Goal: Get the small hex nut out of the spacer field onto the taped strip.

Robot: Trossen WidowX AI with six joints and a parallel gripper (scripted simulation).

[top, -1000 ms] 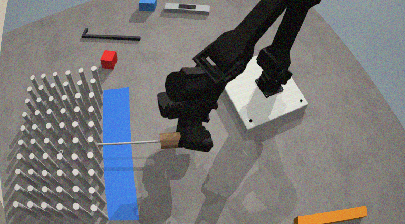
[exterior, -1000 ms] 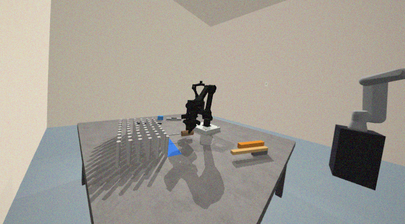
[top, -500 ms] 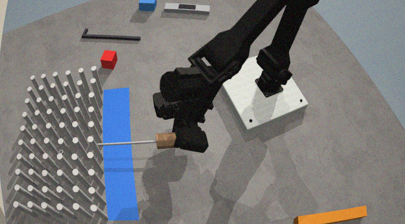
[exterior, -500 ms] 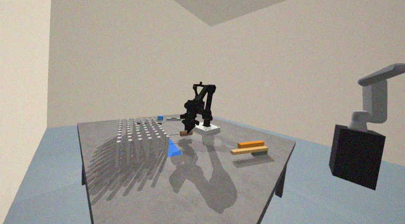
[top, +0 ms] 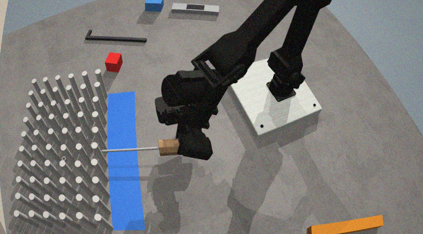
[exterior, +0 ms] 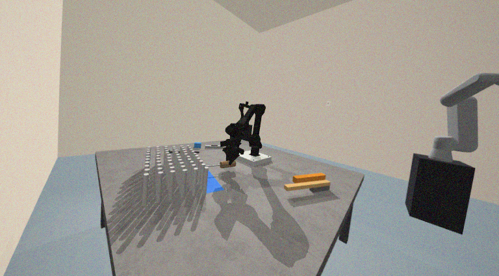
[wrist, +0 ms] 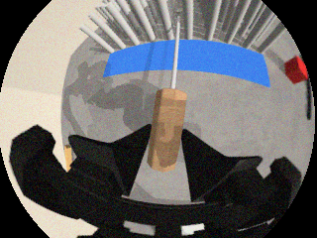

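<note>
Now: the blue taped strip 140 mm ahead of my gripper tip, 40 mm to the right of it and 40 mm below it. Round my gripper tip: red cube 330 mm to the right, 70 mm ahead, 20 mm below; then wooden-handled pick 100 mm ahead, 30 mm to the right; then hex nut 300 mm ahead, 90 mm to the right, 30 mm below.
</note>
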